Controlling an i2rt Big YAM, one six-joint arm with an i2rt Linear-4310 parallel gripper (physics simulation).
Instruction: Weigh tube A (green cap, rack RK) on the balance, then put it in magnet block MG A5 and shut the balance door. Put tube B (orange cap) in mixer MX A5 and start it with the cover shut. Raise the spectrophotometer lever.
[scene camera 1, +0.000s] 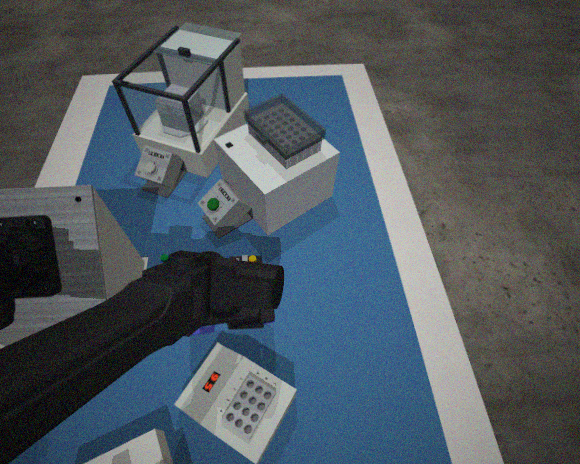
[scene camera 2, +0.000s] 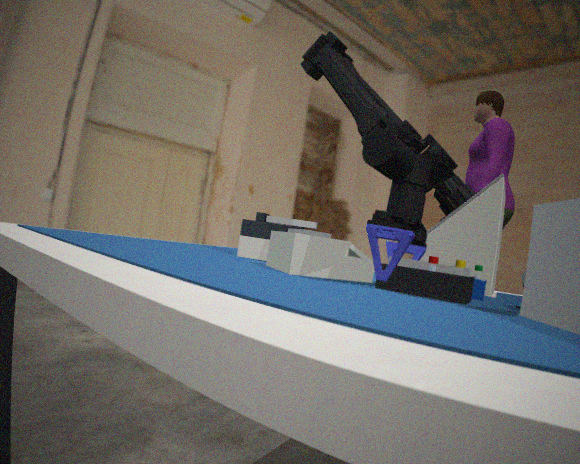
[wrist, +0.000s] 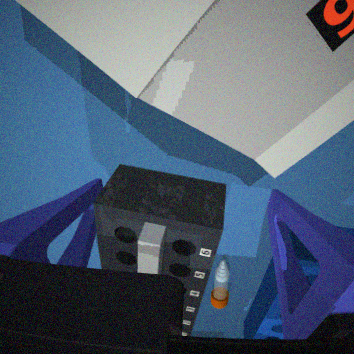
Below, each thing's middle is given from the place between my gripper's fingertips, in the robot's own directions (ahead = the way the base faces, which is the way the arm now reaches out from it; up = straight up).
Labels:
Right now my hand is 80 mm short of the mixer (scene camera 1: 279, 190), 310 mm to the right of it and 90 mm below it. The rest, counted from my hand: dark cover (scene camera 1: 289, 129): 100 mm ahead, 330 mm to the left, 170 mm above; then balance (scene camera 1: 187, 89): 110 mm behind, 520 mm to the left, 110 mm above.

